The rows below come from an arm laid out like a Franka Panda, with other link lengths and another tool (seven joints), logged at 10 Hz.
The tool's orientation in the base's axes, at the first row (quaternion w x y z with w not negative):
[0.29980, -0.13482, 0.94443, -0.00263]
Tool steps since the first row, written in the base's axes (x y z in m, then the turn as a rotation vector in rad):
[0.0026, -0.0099, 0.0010, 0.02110, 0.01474, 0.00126]
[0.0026, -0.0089, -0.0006, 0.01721, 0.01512, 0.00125]
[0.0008, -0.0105, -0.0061, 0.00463, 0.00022, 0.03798]
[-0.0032, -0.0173, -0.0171, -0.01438, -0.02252, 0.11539]
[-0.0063, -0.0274, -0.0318, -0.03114, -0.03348, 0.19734]
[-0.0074, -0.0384, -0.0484, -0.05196, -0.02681, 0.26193]
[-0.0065, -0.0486, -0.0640, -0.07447, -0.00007, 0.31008]
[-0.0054, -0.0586, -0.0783, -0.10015, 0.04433, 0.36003]
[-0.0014, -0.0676, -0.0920, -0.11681, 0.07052, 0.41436]
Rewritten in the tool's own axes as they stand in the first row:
[-0.0001, -0.0103, -0.0001, -0.02103, 0.00876, 0.01205]
[0.0006, -0.0092, 0.0013, -0.01807, 0.01011, 0.00988]
[0.0055, -0.0098, 0.0047, -0.02517, -0.00422, -0.02851]
[0.0166, -0.0144, 0.0109, -0.04822, -0.02796, -0.10451]
[0.0299, -0.0221, 0.0204, -0.07862, -0.04131, -0.18206]
[0.0430, -0.0310, 0.0326, -0.10054, -0.03516, -0.24634]
[0.0537, -0.0397, 0.0451, -0.11698, -0.00783, -0.29656]
[0.0635, -0.0484, 0.0567, -0.13647, 0.03717, -0.34873]
[0.0705, -0.0569, 0.0695, -0.16085, 0.06196, -0.40075]

